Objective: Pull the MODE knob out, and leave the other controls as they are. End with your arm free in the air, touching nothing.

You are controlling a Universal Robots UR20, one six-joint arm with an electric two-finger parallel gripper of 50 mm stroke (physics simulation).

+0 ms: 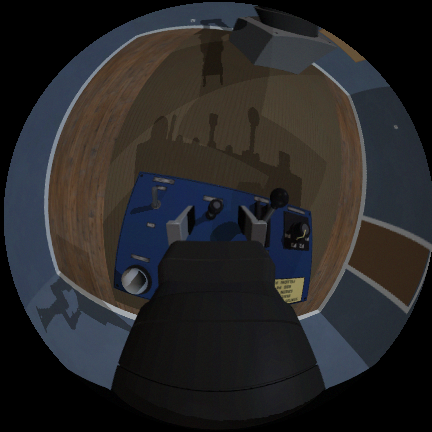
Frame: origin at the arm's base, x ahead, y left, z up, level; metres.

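Seen in the pictures: gripper, between the fingertips: [216,214].
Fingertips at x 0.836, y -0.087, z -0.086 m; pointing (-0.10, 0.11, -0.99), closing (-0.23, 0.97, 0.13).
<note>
A point is followed by its place in that frame.
The MODE knob [215,206] @[x 0.836, y -0.077, z -0.167 m] is a small black knob standing up on a stem from the blue panel [132,240] @[x 0.939, y -0.228, z -0.182 m], below its small label. My gripper [216,214] @[x 0.836, y -0.087, z -0.086 m] is open, its two grey fingers wide apart. It is above the panel, and the knob shows beyond and between the fingertips, with a gap on both sides. Nothing is between the finger pads. The black gripper body hides the lower middle of the panel.
A toggle switch [155,197] @[x 0.845, y -0.192, z -0.200 m] stands at the panel's left, a white dome [135,279] @[x 0.978, y -0.193, z -0.110 m] at lower left. A lever with a black ball [279,198] @[x 0.793, y 0.034, z -0.155 m] stands close to the right finger. A rotary knob [301,230] @[x 0.848, y 0.149, z -0.190 m] and a yellow label [290,290] @[x 1.001, y 0.158, z -0.147 m] are at the right. A grey box [285,47] @[x 0.164, y 0.026, z -0.138 m] is at the top.
</note>
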